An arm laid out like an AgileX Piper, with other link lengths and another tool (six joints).
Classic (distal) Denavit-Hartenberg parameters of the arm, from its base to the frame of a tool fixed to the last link. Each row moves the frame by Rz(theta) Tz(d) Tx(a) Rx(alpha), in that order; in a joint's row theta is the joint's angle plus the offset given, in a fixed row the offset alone. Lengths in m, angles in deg.
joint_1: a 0, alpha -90, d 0.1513, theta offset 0
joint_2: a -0.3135, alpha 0, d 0, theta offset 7.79
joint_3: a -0.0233, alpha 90, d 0, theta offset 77.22
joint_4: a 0, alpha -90, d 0.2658, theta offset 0
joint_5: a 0, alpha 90, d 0, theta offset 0
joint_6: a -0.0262, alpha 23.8, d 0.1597, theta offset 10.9
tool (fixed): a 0, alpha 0, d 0.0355, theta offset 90
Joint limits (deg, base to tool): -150..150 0..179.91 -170..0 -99.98..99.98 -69.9..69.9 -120..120
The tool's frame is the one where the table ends.
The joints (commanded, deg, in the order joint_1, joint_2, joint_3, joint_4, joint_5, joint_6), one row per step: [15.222 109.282 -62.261 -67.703 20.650 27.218]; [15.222 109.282 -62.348 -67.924 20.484 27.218]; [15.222 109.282 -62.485 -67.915 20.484 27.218]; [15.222 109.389 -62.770 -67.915 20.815 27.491]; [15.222 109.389 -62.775 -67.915 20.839 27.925]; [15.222 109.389 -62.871 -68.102 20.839 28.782]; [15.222 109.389 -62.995 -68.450 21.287 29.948]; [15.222 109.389 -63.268 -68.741 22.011 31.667]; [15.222 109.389 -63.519 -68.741 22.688 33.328]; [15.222 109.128 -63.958 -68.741 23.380 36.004]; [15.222 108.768 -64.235 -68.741 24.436 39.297]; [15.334 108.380 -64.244 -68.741 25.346 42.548]
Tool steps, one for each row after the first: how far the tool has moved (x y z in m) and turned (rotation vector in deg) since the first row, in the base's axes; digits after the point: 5 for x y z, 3 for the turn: [0.00068 0.00071 0.00076 -0.020 -0.161 0.262]; [0.00132 0.00089 0.00159 0.022 -0.291 0.256]; [0.00243 0.00003 0.00238 0.022 -0.439 -0.170]; [0.00244 -0.00026 0.00246 0.298 -0.507 -0.500]; [0.00303 -0.00053 0.00332 0.767 -0.771 -0.995]; [0.00354 -0.00233 0.00443 1.025 -1.064 -1.913]; [0.00448 -0.00515 0.00646 1.547 -1.546 -3.456]; [0.00508 -0.00790 0.00811 2.268 -1.963 -5.117]; [0.00637 -0.01098 0.01331 3.812 -3.000 -7.501]; [0.00639 -0.01577 0.01837 5.518 -4.075 -10.566]; [0.00507 -0.01940 0.02199 7.234 -4.969 -13.381]
